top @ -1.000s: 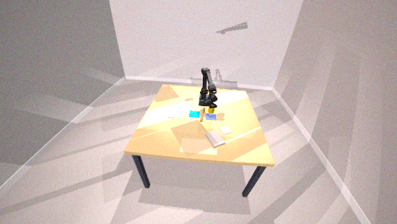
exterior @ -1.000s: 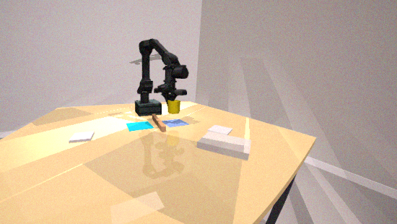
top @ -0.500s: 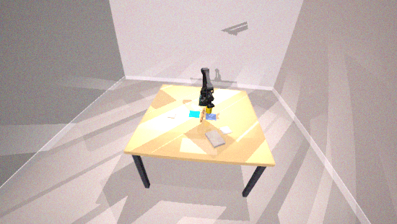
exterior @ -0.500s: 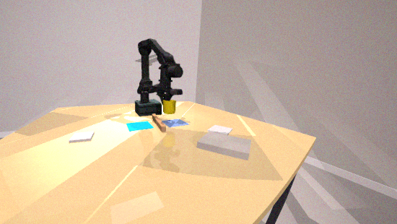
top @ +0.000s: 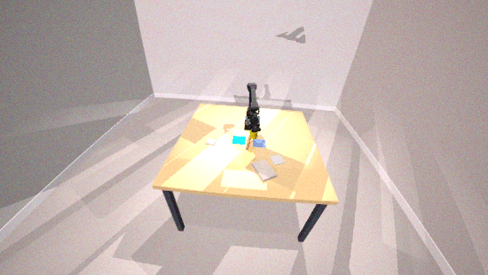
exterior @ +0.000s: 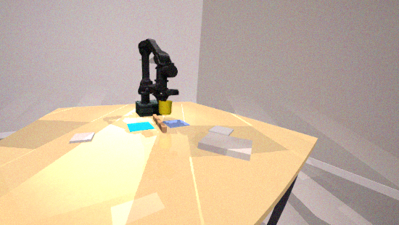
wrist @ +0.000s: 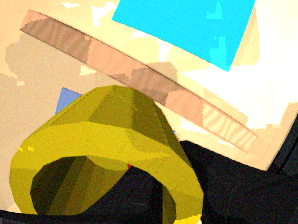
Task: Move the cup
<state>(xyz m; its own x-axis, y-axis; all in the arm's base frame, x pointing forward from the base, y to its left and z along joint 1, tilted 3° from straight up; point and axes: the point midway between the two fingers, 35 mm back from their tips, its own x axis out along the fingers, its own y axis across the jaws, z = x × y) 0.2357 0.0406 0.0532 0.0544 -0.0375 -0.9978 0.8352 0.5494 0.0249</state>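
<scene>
Right now my gripper tip is 1 cm short of the teal pad, 11 cm to the left of it and 10 cm above it. Also, from my gripper tip: red marble (1 cm ahead, 3 cm to the left, 2 cm below); then yellow cup (2 cm ahead, 2 cm to the left); then blue marble (1 cm ahead, 2 cm to the left, 2 cm below).
</scene>
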